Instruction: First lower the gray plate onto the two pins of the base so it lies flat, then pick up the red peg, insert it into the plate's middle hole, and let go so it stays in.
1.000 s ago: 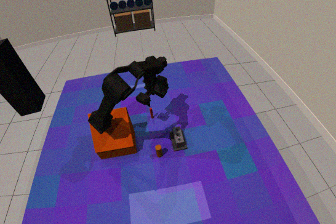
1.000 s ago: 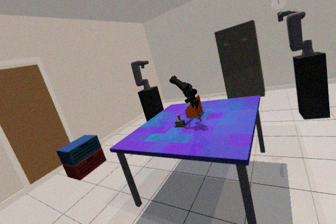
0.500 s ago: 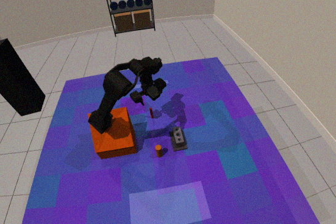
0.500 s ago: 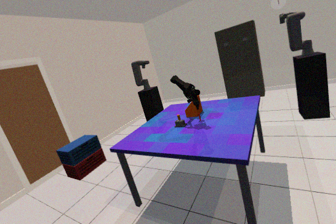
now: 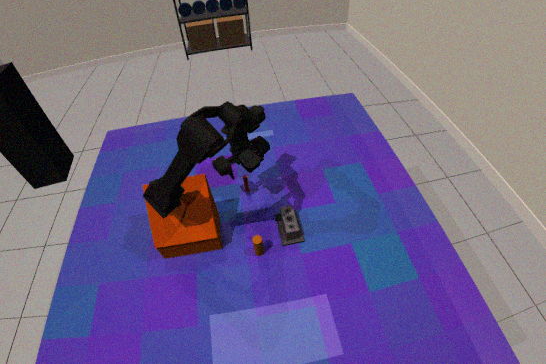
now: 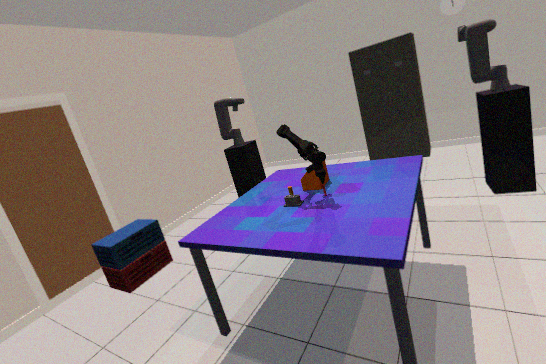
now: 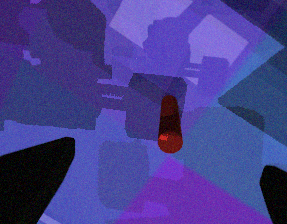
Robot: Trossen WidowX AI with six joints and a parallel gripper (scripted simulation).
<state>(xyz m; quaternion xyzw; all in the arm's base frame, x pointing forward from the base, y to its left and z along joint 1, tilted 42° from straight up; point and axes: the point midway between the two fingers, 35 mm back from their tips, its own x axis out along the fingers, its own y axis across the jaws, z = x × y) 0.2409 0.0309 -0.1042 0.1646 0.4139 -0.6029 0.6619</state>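
Now: the red peg 6 cm below my gripper tip. The rest, counted from my gripper tip: orange cylinder: 25 cm to the right, 6 cm below, 2 cm behind; dark gray base: 20 cm to the right, 9 cm below, 9 cm ahead; gray plate: 20 cm to the right, 9 cm ahead, 5 cm below.
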